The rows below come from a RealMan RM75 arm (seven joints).
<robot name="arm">
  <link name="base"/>
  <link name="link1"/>
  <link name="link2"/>
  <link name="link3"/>
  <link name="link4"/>
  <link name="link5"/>
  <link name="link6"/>
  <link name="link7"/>
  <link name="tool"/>
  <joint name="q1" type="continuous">
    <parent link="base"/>
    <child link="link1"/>
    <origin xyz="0 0 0.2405" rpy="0 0 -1.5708"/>
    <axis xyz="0 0 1"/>
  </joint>
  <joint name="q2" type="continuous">
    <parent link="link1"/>
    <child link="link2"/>
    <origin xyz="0 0 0" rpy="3.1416 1.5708 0"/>
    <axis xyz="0 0 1"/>
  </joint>
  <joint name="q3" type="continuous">
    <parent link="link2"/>
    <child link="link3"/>
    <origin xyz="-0.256 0 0" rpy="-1.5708 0 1.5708"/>
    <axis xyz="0 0 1"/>
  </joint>
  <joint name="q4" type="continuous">
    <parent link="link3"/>
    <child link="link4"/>
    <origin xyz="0 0 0" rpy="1.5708 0 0"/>
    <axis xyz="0 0 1"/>
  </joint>
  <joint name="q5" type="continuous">
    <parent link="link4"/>
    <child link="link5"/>
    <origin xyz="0 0.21 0" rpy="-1.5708 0 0"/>
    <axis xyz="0 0 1"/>
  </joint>
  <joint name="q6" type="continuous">
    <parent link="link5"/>
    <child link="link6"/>
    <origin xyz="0 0 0" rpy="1.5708 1.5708 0"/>
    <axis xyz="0 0 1"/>
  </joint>
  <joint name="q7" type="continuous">
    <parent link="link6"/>
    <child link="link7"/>
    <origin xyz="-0.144 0 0" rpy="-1.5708 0 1.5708"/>
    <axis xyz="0 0 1"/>
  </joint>
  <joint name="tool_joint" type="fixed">
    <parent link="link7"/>
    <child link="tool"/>
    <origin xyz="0 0 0" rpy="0 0 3.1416"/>
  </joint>
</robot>
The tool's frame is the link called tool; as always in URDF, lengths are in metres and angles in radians. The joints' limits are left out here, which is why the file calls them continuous.
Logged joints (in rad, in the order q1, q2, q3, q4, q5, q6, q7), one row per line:
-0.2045, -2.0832, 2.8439, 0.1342, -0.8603, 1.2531, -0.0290
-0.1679, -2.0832, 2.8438, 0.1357, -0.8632, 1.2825, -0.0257
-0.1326, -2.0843, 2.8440, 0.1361, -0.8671, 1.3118, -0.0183
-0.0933, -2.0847, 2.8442, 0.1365, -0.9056, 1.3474, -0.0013
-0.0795, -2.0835, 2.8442, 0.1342, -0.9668, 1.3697, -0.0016
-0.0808, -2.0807, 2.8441, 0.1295, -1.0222, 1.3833, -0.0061
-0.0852, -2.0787, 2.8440, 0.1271, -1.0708, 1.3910, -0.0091
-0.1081, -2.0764, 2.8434, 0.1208, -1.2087, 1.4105, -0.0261
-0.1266, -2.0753, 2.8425, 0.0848, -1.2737, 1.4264, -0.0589
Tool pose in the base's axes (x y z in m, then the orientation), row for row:
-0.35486, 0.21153, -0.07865, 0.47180, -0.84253, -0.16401, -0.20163
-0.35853, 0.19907, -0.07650, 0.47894, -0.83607, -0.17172, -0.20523
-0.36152, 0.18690, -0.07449, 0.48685, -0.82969, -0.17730, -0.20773
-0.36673, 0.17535, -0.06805, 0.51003, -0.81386, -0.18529, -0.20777
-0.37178, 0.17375, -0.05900, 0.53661, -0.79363, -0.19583, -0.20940
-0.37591, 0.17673, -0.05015, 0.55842, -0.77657, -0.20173, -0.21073
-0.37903, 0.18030, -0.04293, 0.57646, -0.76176, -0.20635, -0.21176
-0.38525, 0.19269, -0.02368, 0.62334, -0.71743, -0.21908, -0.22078
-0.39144, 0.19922, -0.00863, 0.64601, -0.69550, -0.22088, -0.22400
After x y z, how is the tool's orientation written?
As a quaternion, w x y z.
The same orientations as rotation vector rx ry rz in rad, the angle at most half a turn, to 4 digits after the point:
-2.0630, -0.4016, -0.4937
-2.0407, -0.4191, -0.5009
-2.0181, -0.4313, -0.5053
-1.9597, -0.4462, -0.5003
-1.8893, -0.4662, -0.4985
-1.8317, -0.4758, -0.4970
-1.7832, -0.4830, -0.4957
-1.6474, -0.5031, -0.5070
-1.5826, -0.5026, -0.5097

